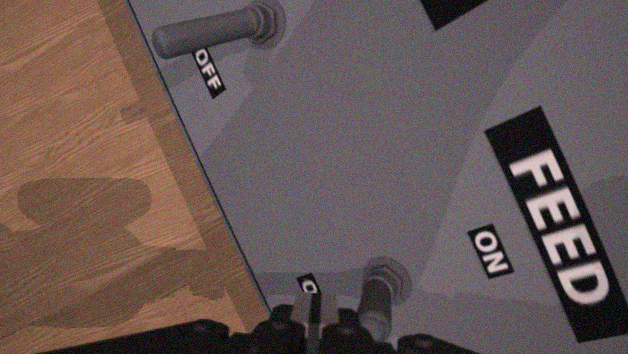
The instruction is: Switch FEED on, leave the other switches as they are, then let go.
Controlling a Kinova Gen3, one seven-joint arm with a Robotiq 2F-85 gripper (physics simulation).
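Frame: origin at the arm's base, x ahead, y left, z up, level; centimetres.
Seen in the pictures: gripper, fingertip midpoint: (315,321).
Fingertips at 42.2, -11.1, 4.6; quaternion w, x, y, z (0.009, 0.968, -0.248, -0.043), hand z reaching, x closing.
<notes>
Pixels of each thing's top centre, then the offset from my fingertips to it, as dx, dy, dz. "spot": a spot on its surface instead. Level surfaces: height alone.
- FEED switch's grey lever at its top centre: (376,328) +2.0, -0.7, +1.3
- FEED label at its top centre: (568,232) +8.9, -0.6, +0.4
- small label at a spot on its surface: (309,285) spot: -0.9, +0.2, -5.5
- switch lever at a spot on its surface: (210,32) spot: +0.8, +11.1, -1.1
- black label at a spot on its surface: (452,9) spot: +8.7, +7.6, -0.1
- grey panel at a spot on its surface: (340,150) spot: +3.2, +5.1, -3.3
- wooden surface at its surface level: dz -13.3
The FEED switch's grey lever (376,307) rises from a round collar at the lower middle and slants toward the bottom edge. The FEED label (565,230) is at the right, and its ON label (490,251) lies right of the lever. The other small label (309,285), left of the lever, is partly hidden behind the fingertips; an "O" shows. My gripper (315,321) is shut and empty at the bottom, just left of the lever. Whether a finger touches the lever is hard to tell.
Another switch lever (210,32) at the upper left points left, over its OFF label (209,73). Part of another black label (452,9) shows at the top. The grey panel (340,150) ends at a slanting edge, with wooden surface (65,125) to its left.
</notes>
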